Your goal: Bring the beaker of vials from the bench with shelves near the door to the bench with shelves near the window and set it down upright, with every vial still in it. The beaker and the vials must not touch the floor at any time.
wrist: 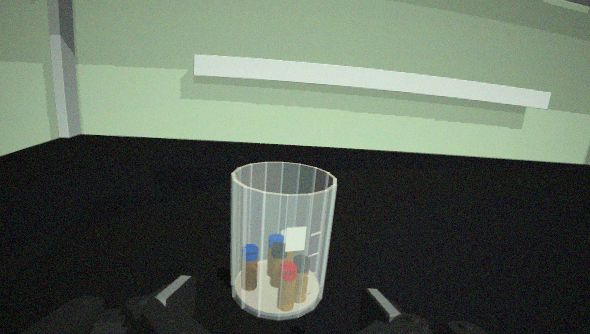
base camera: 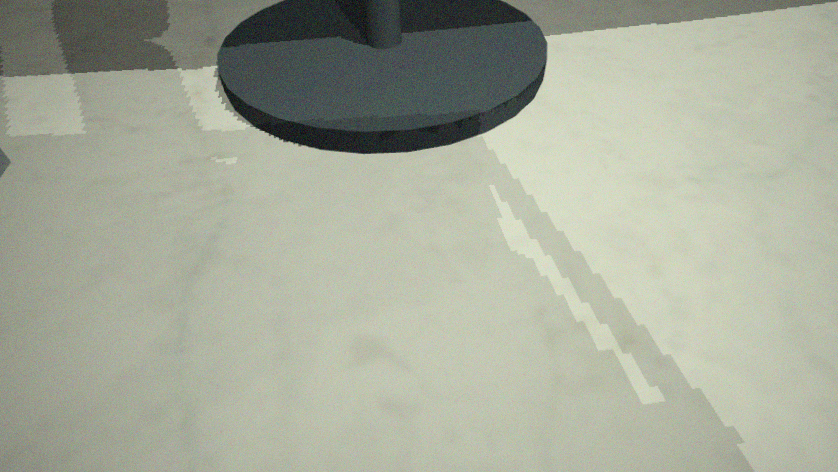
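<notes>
The clear beaker (wrist: 283,215) stands upright on the black bench top (wrist: 450,225) in the wrist view. Several brown vials stand inside it: two with blue caps, one with a red cap (wrist: 287,271), and dark-capped ones near the middle. My gripper (wrist: 278,302) is open, with one fingertip at lower left and the other at lower right. In the picture, the beaker's lower part lies between the two fingertips, with a gap on each side. Whether the beaker is level in depth with the fingertips is hard to tell. The beaker does not show in the base camera view.
In the wrist view a long white bar (wrist: 350,77) runs along the green wall (wrist: 135,90) behind the bench top, and a grey post (wrist: 64,90) stands at the left. In the base camera view a round dark pedestal foot (base camera: 381,82) stands on the pale floor (base camera: 351,293).
</notes>
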